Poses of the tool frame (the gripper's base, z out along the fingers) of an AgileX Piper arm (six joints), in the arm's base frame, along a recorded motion.
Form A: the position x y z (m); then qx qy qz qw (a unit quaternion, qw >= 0).
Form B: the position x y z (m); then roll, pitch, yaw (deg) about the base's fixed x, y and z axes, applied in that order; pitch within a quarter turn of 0, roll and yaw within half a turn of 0. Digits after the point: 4 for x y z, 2 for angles.
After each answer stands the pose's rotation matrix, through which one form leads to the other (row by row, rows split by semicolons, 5 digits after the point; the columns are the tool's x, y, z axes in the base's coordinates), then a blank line. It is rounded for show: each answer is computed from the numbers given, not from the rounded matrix.
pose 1, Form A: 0.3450, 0.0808, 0.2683, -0.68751, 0.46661, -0.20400, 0.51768
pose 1, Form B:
0.3450, 0.0808, 0.2683, -112.88, 11.69, -60.56
0.48132 -0.43038 0.76361; -0.85281 -0.02857 0.52144; -0.20260 -0.90219 -0.38078

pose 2, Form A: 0.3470, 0.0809, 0.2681, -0.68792, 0.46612, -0.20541, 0.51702
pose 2, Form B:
0.3470, 0.0809, 0.2681, -112.88, 11.50, -60.60
0.48108 -0.42890 0.76459; -0.85370 -0.03085 0.51984; -0.19937 -0.90282 -0.38100

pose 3, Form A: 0.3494, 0.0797, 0.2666, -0.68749, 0.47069, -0.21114, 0.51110
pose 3, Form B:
0.3494, 0.0797, 0.2666, -113.31, 11.00, -61.54
0.46774 -0.43136 0.77146; -0.86302 -0.03445 0.50399; -0.19083 -0.90152 -0.38839

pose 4, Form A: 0.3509, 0.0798, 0.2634, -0.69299, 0.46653, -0.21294, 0.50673
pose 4, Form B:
0.3509, 0.0798, 0.2634, -113.71, 10.23, -61.20
0.47401 -0.43079 0.76794; -0.86240 -0.05115 0.50363; -0.17768 -0.90100 -0.39577

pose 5, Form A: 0.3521, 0.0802, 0.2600, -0.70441, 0.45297, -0.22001, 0.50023
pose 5, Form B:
0.3521, 0.0802, 0.2600, -114.01, 8.23, -60.13
0.49283 -0.41804 0.76313; -0.85826 -0.08919 0.50541; -0.14322 -0.90404 -0.40274

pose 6, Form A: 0.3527, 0.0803, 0.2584, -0.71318, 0.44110, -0.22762, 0.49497
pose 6, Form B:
0.3527, 0.0803, 0.2584, -114.14, 6.43, -59.31
0.50724 -0.40384 0.76133; -0.85450 -0.12087 0.50520; -0.11199 -0.90681 -0.40639

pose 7, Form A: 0.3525, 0.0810, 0.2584, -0.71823, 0.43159, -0.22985, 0.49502
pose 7, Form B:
0.3525, 0.0810, 0.2584, -113.96, 5.57, -58.38
0.52180 -0.39240 0.75746; -0.84752 -0.13737 0.51267; -0.09712 -0.90948 -0.40425

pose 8, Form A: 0.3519, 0.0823, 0.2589, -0.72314, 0.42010, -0.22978, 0.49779
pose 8, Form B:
0.3519, 0.0823, 0.2589, -113.60, 4.93, -57.08
0.54144 -0.37881 0.75056; -0.83634 -0.15145 0.52688; -0.08592 -0.91300 -0.39882

